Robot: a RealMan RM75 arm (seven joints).
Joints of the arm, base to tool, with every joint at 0 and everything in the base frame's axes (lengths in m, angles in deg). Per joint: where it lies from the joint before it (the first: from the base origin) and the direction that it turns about. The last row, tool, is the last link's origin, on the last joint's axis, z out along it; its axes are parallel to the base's.
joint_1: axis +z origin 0 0 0.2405
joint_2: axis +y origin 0 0 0
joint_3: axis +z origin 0 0 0.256
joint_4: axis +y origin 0 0 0
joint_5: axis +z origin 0 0 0.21
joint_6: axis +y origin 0 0 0
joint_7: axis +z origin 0 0 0.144
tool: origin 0 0 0
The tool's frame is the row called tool.
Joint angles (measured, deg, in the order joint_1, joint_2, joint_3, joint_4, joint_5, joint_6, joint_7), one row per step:
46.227 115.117 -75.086 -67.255 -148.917 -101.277 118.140
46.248 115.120 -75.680 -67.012 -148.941 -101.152 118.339
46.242 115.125 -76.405 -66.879 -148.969 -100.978 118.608
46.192 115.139 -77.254 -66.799 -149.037 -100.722 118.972
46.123 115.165 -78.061 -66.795 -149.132 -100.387 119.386
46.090 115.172 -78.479 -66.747 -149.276 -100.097 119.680
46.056 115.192 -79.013 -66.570 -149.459 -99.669 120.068
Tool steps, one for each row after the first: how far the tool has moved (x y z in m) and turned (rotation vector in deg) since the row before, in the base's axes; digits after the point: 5 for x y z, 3 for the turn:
0.00052 -0.00059 -0.00169 -0.274 -0.402 -0.048
0.00030 -0.00061 -0.00181 -0.226 -0.463 0.043
0.00041 -0.00065 -0.00202 -0.154 -0.545 0.061
0.00027 -0.00042 -0.00188 -0.001 -0.498 0.095
0.00041 0.00010 -0.00092 0.154 -0.322 0.007
0.00080 0.00014 -0.00144 0.191 -0.402 -0.060

